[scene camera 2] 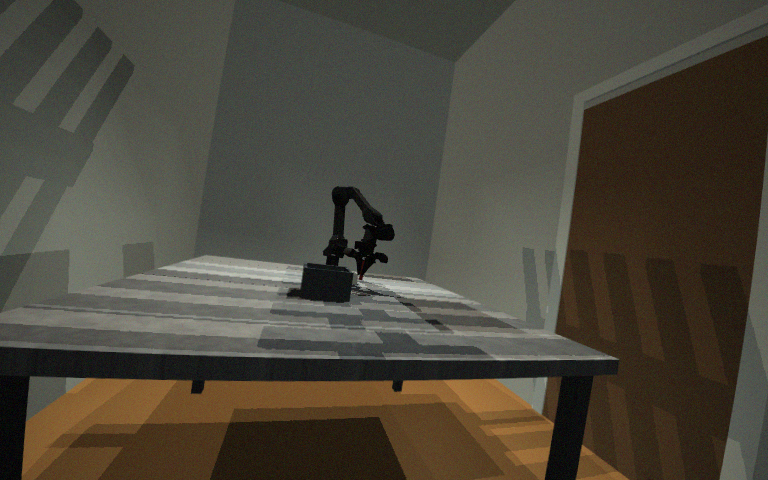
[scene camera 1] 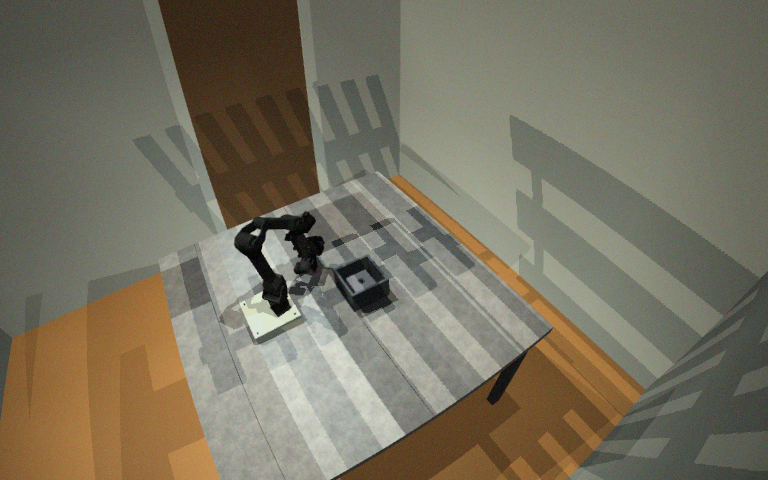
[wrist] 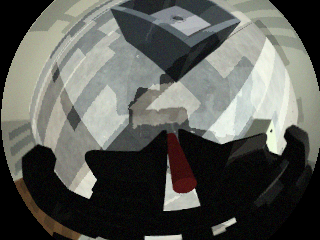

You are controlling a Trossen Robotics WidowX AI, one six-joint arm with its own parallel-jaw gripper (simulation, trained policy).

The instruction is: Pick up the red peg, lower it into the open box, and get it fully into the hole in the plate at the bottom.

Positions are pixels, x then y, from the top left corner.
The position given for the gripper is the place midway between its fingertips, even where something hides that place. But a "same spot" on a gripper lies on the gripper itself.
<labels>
gripper: scene camera 2; scene camera 1 315, 268; wrist
same spot on gripper: (wrist: 130, 188) = (scene camera 2: 368, 257)
</labels>
